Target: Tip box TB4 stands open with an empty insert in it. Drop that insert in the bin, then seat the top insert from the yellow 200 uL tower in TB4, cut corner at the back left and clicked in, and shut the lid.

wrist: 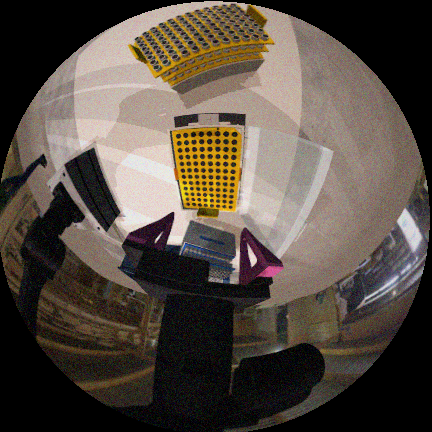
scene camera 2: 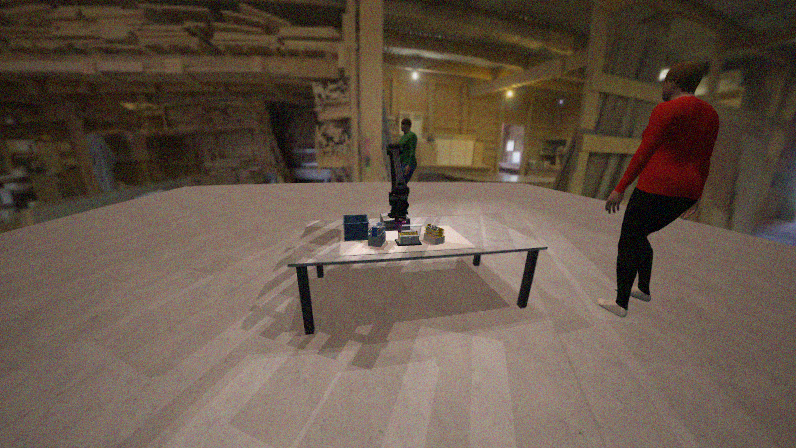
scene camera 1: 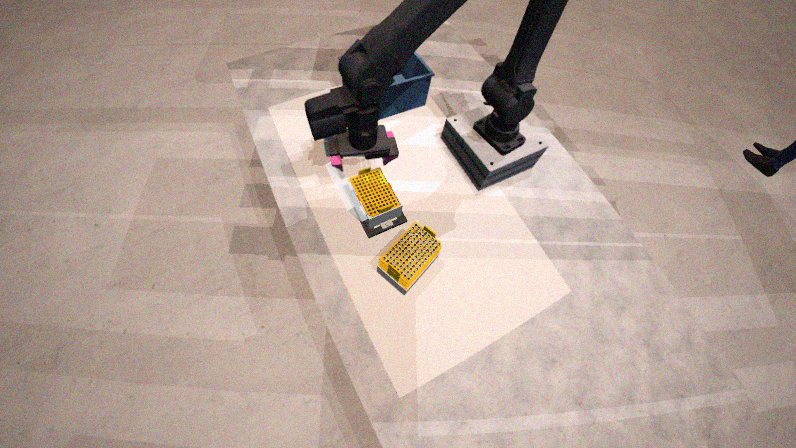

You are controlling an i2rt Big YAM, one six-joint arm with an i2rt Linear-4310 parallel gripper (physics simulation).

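TB4 (scene camera 1: pixel 386 219) stands on a black base, with its clear lid (scene camera 1: pixel 346 189) (wrist: pixel 292 175) open to the side. A yellow insert (scene camera 1: pixel 374 192) (scene camera 2: pixel 408 234) (wrist: pixel 210 167) with empty dark holes lies in its top. The yellow tower (scene camera 1: pixel 410 253) (scene camera 2: pixel 434 233) (wrist: pixel 205 40) stands beyond the box's front end, at an angle, with its stacked inserts on a grey base. My gripper (scene camera 1: pixel 363 161) (scene camera 2: pixel 399 227) (wrist: pixel 208 222) is open and empty, its magenta fingers wide apart near the box's rear end. The blue bin (scene camera 1: pixel 409 94) (scene camera 2: pixel 355 227) stands at the back, partly behind the arm in scene camera 1.
A grey and blue tower (scene camera 2: pixel 377 234) (wrist: pixel 207 240) stands behind TB4, seen between the fingers in the wrist view and mostly hidden by the gripper in scene camera 1. The arm's base block (scene camera 1: pixel 509 166) (wrist: pixel 92 187) stands to the side. A person in red (scene camera 2: pixel 676 150) stands beside the table.
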